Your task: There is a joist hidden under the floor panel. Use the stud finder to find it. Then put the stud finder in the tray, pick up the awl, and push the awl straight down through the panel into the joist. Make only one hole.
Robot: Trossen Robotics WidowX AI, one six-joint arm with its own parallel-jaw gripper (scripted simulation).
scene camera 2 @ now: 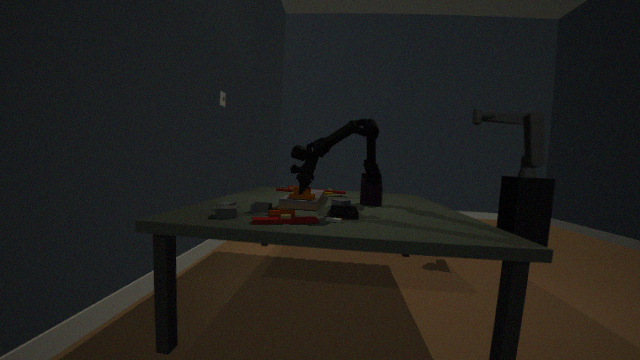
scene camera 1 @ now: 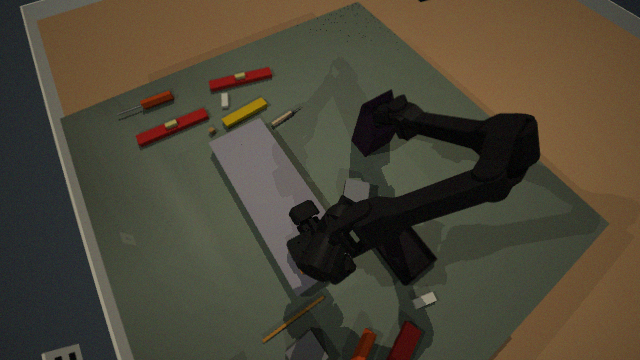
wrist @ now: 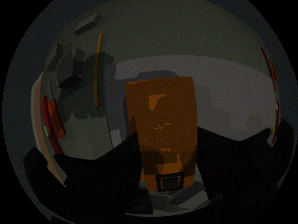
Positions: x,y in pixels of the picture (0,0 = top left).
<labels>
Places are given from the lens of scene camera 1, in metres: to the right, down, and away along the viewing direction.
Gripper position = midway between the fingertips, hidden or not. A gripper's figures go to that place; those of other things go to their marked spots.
my gripper [scene camera 1: 312,249]: -0.02, 0.17, 0.59
dark tray [scene camera 1: 408,255]: 0.25, 0.21, 0.65
</labels>
